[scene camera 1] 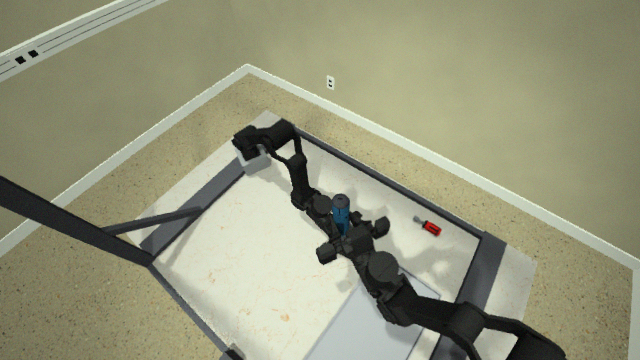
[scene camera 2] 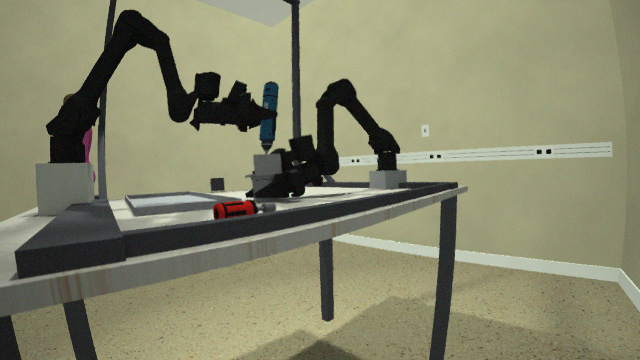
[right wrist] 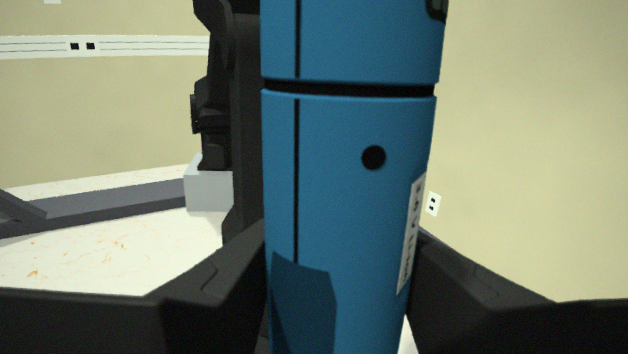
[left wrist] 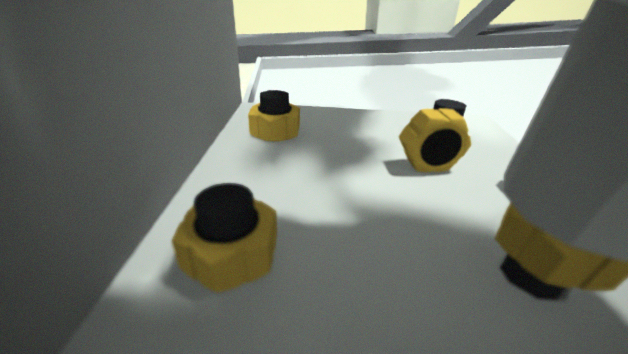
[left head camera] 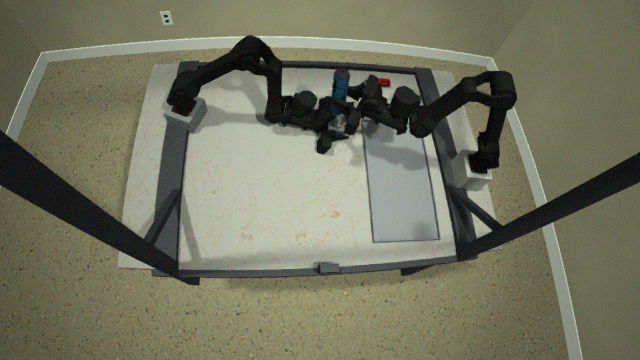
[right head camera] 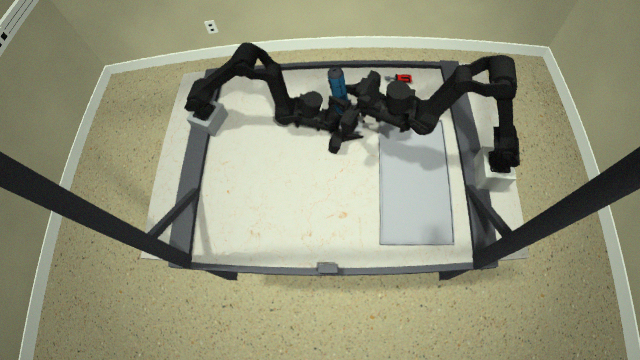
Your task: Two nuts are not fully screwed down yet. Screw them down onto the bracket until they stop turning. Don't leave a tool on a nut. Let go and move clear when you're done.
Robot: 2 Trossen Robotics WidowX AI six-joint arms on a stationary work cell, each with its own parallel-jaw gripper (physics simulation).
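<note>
The grey bracket is held up by my left gripper, which is shut on it. In the left wrist view, two yellow nuts sit upright around black bolts. A third nut is tilted beside its bolt, its hole facing the camera. A fourth nut is tilted at the right edge under a grey socket, with black showing beneath it. My right gripper is shut on the blue power screwdriver, which stands nearly upright, nose down over the bracket.
A red-handled tool lies near the table's back edge. A shallow grey tray lies at the right in both head views. Dark rails frame the table. Both arms meet closely around the bracket.
</note>
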